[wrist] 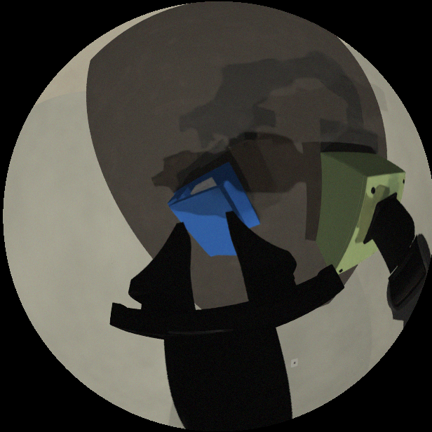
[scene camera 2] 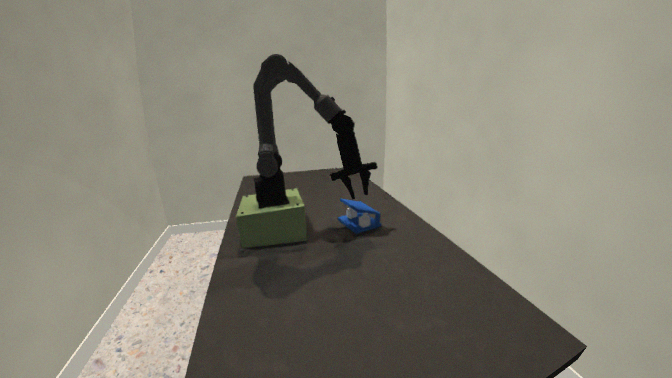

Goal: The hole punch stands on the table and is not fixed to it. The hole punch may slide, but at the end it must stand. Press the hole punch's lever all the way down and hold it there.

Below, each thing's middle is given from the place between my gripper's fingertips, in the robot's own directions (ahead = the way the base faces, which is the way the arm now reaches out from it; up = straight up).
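From my hand: lever (wrist: 203,213), 60 mm below, 20 mm ahead, 40 mm to the left. Blue hole punch (scene camera 2: 353,220), 80 mm below my hand, 20 mm ahead, 40 mm to the left.
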